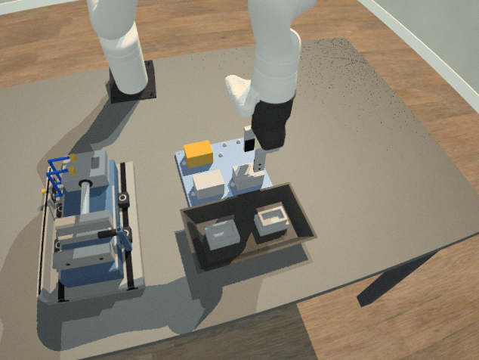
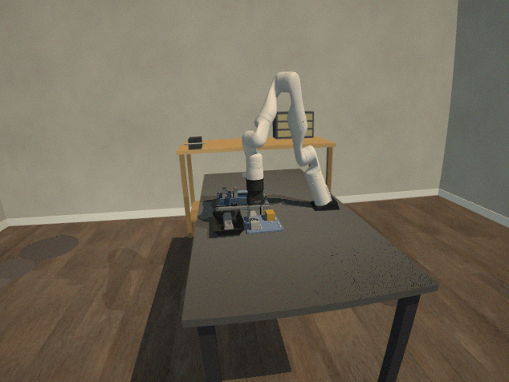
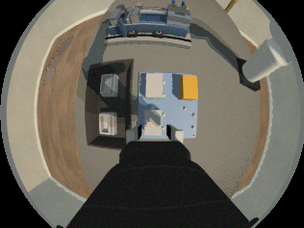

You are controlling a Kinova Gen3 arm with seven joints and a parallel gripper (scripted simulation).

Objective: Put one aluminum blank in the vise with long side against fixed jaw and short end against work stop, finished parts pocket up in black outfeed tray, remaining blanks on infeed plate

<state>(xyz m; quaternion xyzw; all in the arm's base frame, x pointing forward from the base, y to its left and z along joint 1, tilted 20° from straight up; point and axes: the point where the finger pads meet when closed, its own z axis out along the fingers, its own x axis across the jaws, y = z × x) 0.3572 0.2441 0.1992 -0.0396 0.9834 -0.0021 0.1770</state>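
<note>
Now: the plain gray blank 10 mm ahead of my hand, 100 mm to the right of it and 70 mm below it. Also, from my hand: yellow brass blank: 80 mm behind, 100 mm to the right, 70 mm below; vise: 40 mm ahead, 350 mm to the right, 50 mm below.
</note>
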